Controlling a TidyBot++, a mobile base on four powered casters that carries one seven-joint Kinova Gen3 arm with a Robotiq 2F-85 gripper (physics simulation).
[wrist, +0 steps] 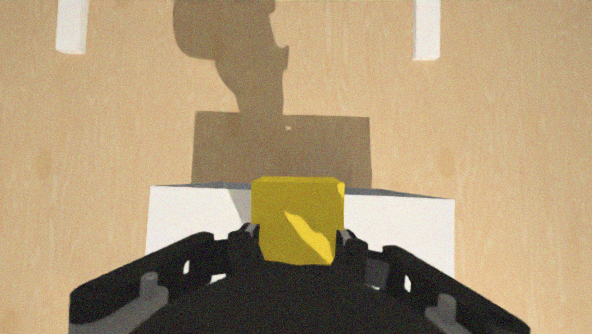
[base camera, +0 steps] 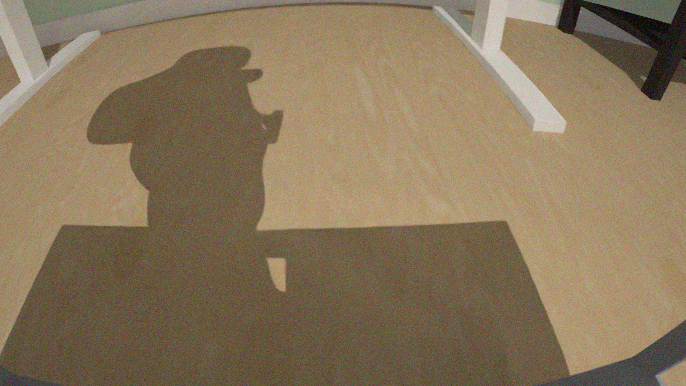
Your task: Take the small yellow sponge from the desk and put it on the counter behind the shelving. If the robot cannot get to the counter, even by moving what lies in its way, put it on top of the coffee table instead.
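Places are measured from the arm's base along level axes (x back, y left, z down), in metres.
Pixels of known places: gripper, between the fingertips: (wrist: 297, 232).
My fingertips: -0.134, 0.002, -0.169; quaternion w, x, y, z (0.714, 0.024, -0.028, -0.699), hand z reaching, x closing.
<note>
Behind a point stands the place of what it marks, as x, y, z.
The small yellow sponge (wrist: 299, 215) @(-0.151, 0.001, -0.193) is between the two black fingertips in the wrist view, and my gripper (wrist: 297, 232) @(-0.134, 0.002, -0.169) is shut on it. The sponge is above the robot's own white base top (wrist: 405, 225), with a streak of light across its face. Two white desk feet show at the top of the wrist view, left (wrist: 72, 27) and right (wrist: 426, 30). In the base view the desk's legs stand ahead, with a left foot (base camera: 75, 52) @(-1.105, 0.799, 0.383) and a right foot (base camera: 520, 87). The desk top, the counter, the shelving and the coffee table cannot be made out in these views.
Dark furniture legs (base camera: 660, 70) @(-0.840, -0.957, 0.306) stand at the upper right of the base view, beyond the right desk foot. A pale baseboard (base camera: 150, 19) @(-1.333, 0.608, 0.384) and green wall run along the back. The shadow of the robot and arm (base camera: 200, 150) lies on the wooden floor ahead.
</note>
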